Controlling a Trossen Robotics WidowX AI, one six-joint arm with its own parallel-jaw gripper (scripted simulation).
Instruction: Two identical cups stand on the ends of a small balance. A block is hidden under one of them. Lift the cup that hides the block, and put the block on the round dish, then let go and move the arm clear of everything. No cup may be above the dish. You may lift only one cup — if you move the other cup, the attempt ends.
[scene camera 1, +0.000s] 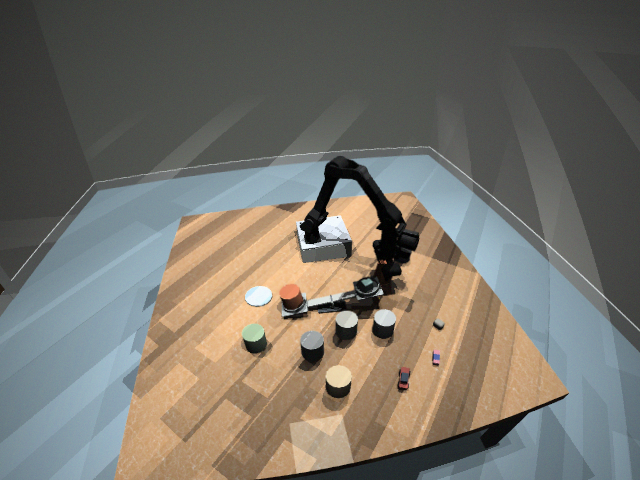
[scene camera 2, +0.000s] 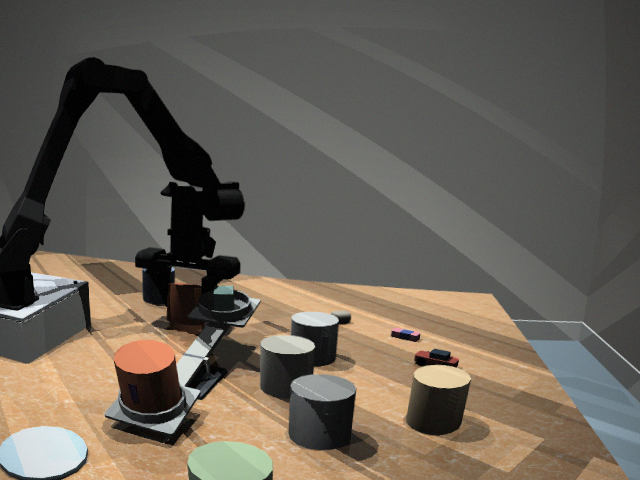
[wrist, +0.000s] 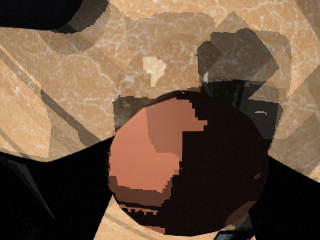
Scene:
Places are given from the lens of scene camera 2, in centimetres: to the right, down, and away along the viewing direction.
my gripper (scene camera 2: 186, 310): -24, 12, 89
tan cup (scene camera 2: 438, 397): 13, 18, 55
grey cup (scene camera 2: 322, 329): 0, 13, 75
grey cup (scene camera 2: 321, 407): 0, 17, 51
grey balance (scene camera 2: 167, 422): -16, 20, 51

